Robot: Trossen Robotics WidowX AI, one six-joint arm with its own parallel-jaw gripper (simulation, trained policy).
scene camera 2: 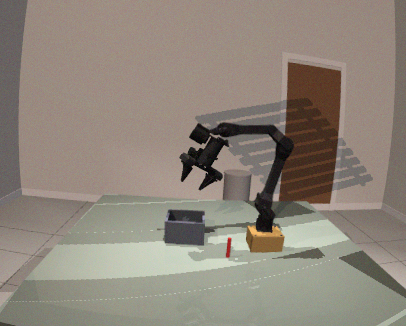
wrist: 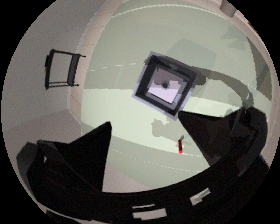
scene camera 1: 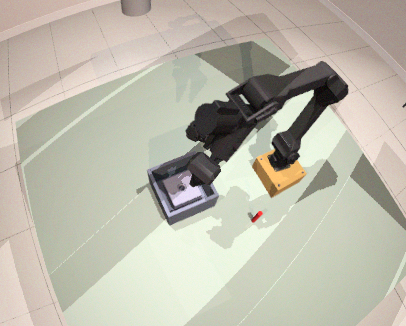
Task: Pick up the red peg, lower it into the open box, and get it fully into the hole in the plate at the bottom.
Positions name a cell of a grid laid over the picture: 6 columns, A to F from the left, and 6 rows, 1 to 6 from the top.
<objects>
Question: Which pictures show my gripper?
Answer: Scene camera 2, the wrist view and scene camera 1: all of them.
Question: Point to a grey box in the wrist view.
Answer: D3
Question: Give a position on a pale plate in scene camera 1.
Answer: C4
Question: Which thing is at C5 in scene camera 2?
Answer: A grey box.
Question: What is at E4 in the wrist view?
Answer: My gripper.
</objects>
